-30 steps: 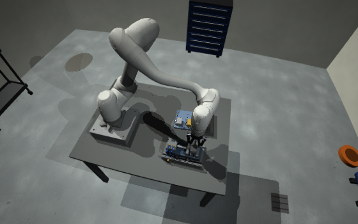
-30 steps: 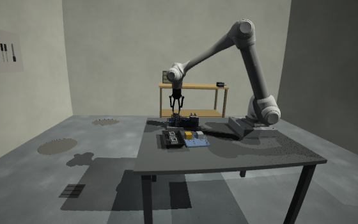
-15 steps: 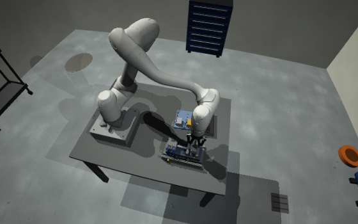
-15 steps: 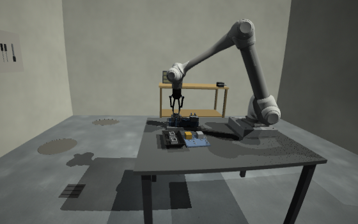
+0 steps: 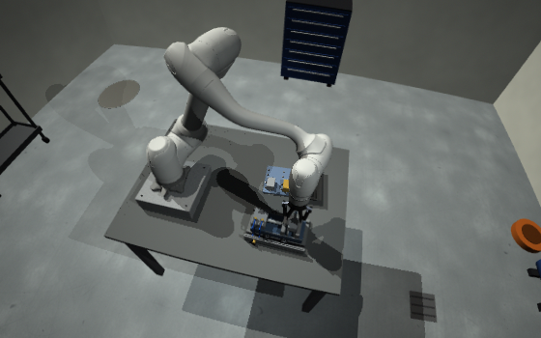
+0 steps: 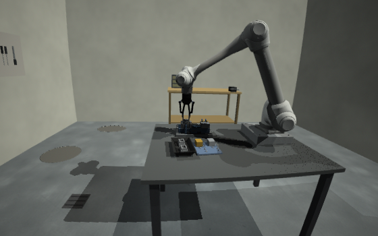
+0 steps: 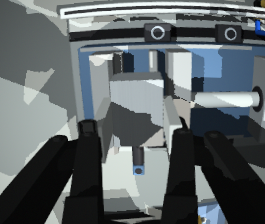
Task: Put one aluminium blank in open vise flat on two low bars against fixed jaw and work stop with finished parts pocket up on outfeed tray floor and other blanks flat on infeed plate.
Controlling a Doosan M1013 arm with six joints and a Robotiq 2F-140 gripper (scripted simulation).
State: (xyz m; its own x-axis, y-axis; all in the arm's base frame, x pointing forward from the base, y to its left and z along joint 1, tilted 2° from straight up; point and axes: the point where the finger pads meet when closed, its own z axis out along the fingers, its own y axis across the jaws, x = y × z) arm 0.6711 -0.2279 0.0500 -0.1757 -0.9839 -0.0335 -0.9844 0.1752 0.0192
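The aluminium blank lies 4 cm below my hand. The rest, counted from my hand: brass blank (3 cm behind, 27 cm to the left, 11 cm below); vise (7 cm behind, 1 cm to the left, 10 cm below); piston rod (9 cm behind, 2 cm to the left, 6 cm below).
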